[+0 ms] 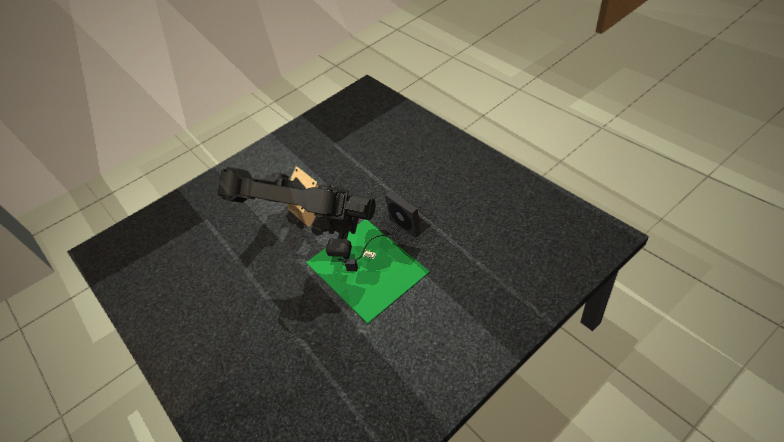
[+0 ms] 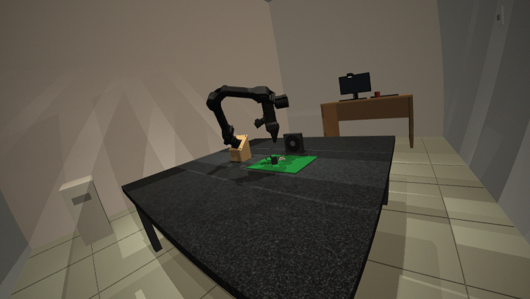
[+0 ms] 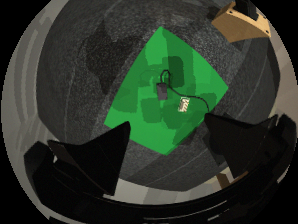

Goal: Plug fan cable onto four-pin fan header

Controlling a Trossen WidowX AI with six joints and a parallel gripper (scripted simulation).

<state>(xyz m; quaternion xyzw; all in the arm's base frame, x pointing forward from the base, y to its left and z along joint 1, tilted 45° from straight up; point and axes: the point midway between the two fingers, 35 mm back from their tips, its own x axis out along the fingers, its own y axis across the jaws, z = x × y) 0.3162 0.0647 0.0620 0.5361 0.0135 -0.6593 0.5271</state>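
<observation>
My gripper tip is 10 cm above the dark fan plug, 1 cm to the left of it and 1 cm past it. From my gripper tip the other things lie so: black fan (21 cm to the left, 6 cm below, 4 cm behind); green board (14 cm below, 3 cm to the left, 1 cm ahead).
</observation>
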